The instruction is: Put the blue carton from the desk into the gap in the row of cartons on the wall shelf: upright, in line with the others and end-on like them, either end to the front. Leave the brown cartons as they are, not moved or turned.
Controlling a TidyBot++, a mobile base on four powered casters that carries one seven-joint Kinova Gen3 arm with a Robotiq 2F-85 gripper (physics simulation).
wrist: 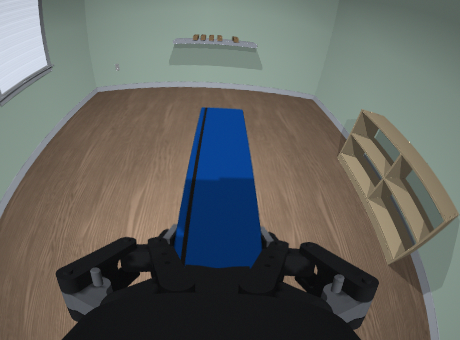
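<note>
The blue carton [222,165] is held between the fingers and points away from the gripper, with a thin black stripe along its left side. My gripper [217,236] is shut on its near end; the fingertips are partly hidden beside it. The wall shelf [227,43] is far off on the back wall. On it stand small brown cartons [211,38]: a group at the left and centre, and one more brown carton [235,39] further right. A wider gap lies between that one and the group. The desk does not show in the wrist view.
A wooden open shelf unit [428,170] stands along the right wall. A window [20,45] is in the left wall at the upper left. A wall socket [117,67] is on the back wall, left of the wall shelf. Wooden floor [135,145] stretches between the gripper and the back wall.
</note>
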